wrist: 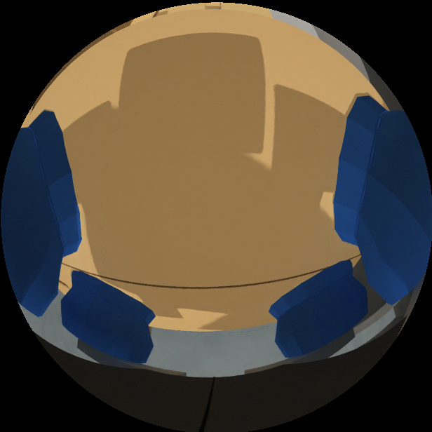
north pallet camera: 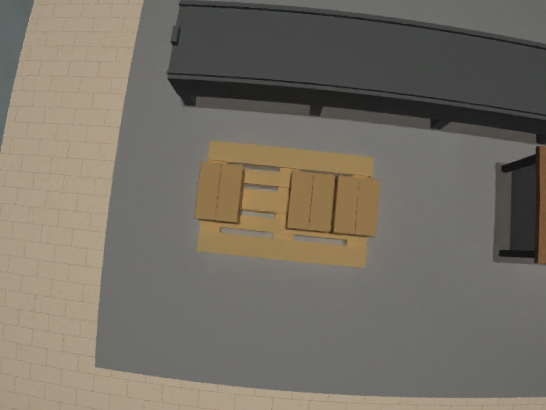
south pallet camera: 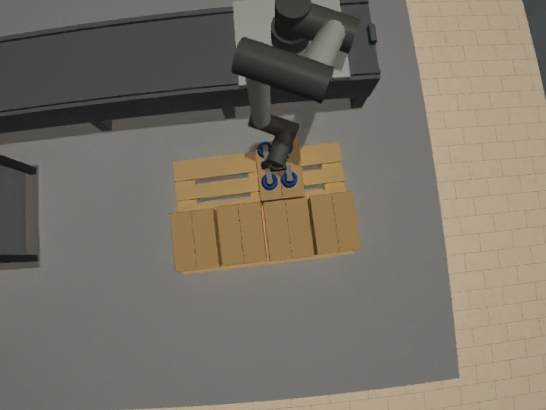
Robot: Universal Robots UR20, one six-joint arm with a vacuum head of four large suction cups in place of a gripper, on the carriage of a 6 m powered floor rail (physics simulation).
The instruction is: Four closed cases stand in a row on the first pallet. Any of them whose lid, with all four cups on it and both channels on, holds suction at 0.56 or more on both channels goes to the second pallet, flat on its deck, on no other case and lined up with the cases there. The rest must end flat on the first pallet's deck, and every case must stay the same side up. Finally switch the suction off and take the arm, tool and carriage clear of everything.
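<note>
My suction head has its four blue cups on the lid of a closed case, so it is shut on that case. The case is upright, over the rear middle of the second pallet, behind the row there. Whether its underside touches the deck is hidden. Four cases stand in that row at the pallet's front. On the first pallet stand three closed cases, with a one-case gap right of the leftmost.
The dark floor rail runs behind both pallets. The pale carriage stands near the rail's right end in the south view, and the arm reaches forward from it. A brown-topped table stands at the north view's right edge.
</note>
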